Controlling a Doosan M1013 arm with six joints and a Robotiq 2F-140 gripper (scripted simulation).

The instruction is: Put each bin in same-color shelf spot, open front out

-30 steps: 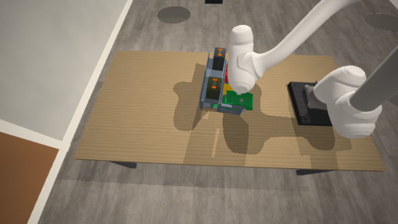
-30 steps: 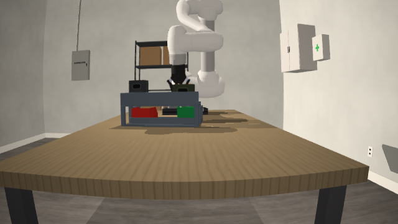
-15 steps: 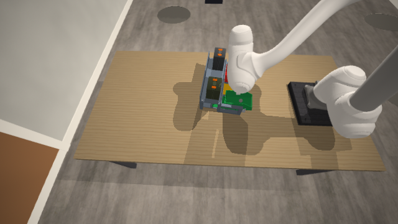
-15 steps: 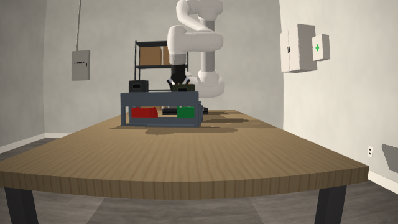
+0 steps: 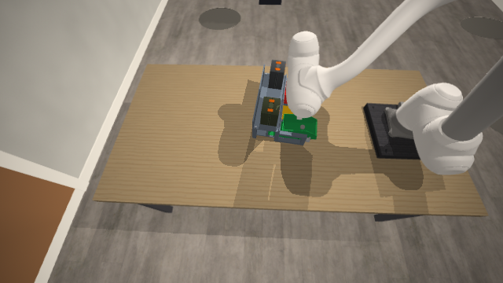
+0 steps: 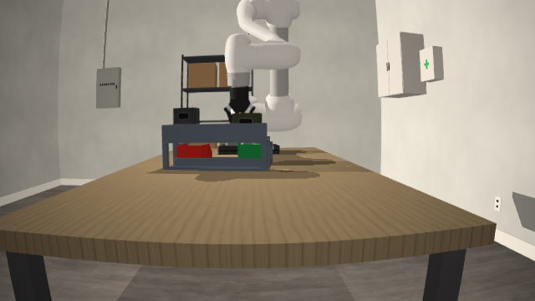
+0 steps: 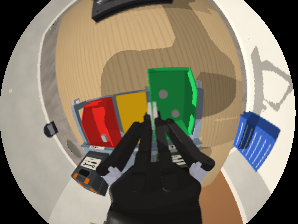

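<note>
Right now the green bin is 50 mm to the left of my hand, 40 mm below it and 10 mm behind it. The rest, counted from my hand: red bin (180 mm to the right, 50 mm below, 50 mm ahead).
</note>
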